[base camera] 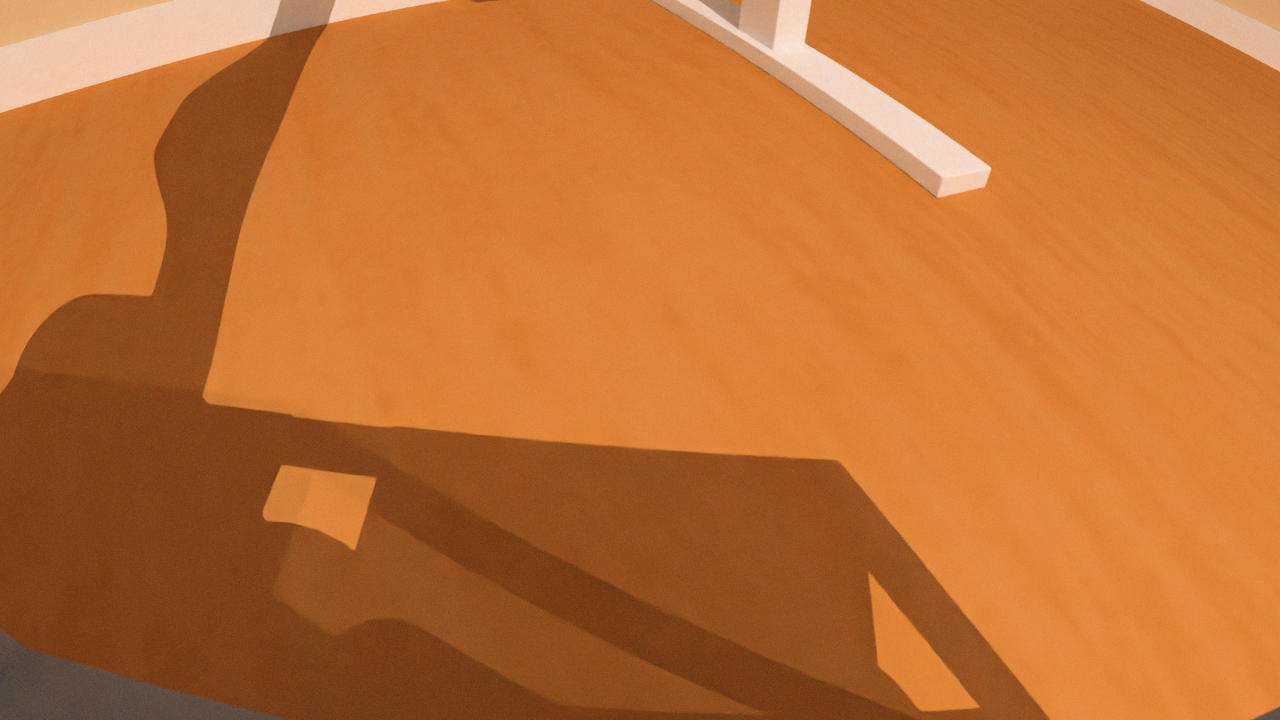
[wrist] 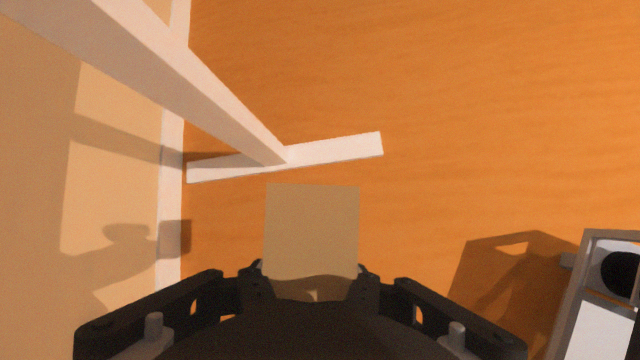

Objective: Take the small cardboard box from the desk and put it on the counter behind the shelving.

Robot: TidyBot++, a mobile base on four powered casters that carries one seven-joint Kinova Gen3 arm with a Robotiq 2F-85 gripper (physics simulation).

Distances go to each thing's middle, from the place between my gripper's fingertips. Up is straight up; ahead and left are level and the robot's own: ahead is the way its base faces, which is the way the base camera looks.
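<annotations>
There is the small cardboard box (wrist: 310,248), and measured from it my hand is 1 cm to the left of it and 2 cm below it.
</annotations>
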